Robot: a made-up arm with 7 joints. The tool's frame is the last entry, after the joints.
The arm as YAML. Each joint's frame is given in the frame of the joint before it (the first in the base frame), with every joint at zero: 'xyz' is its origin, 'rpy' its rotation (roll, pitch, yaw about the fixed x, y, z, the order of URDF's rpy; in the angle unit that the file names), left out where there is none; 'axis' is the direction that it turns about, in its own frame. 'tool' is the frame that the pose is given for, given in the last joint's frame.
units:
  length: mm
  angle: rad
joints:
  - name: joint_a
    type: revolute
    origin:
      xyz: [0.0, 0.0, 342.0]
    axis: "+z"
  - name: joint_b
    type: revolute
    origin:
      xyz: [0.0, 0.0, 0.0]
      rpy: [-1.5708, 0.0, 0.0]
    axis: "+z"
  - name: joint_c
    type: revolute
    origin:
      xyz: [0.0, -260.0, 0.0]
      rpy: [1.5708, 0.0, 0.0]
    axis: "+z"
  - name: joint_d
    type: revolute
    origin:
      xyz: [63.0, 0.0, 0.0]
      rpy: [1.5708, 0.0, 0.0]
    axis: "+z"
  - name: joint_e
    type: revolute
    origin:
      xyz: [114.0, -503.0, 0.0]
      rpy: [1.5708, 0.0, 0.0]
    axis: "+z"
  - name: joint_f
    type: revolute
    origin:
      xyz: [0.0, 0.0, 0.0]
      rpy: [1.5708, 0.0, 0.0]
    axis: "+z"
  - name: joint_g
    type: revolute
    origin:
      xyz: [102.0, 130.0, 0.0]
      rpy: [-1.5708, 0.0, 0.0]
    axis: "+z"
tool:
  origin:
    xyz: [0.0, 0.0, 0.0]
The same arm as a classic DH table. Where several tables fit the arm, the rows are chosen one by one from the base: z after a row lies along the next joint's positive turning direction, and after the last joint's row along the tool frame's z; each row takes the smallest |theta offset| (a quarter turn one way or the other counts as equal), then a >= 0, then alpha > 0; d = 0 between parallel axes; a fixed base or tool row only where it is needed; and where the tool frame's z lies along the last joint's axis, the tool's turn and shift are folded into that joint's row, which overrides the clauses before.
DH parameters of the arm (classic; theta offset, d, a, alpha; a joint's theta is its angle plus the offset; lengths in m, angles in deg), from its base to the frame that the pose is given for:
joint_a: 0.00 0.3420 0.0000 -90.00
joint_b: 0.00 0.0000 0.0000 90.00
joint_c: 0.00 0.2600 0.0630 90.00
joint_d: 0.00 0.0000 0.1140 90.00
joint_e: 0.00 0.5030 0.0000 90.00
joint_f: 0.00 0.0000 0.1020 -90.00
joint_g: 0.00 0.1300 0.0000 0.00

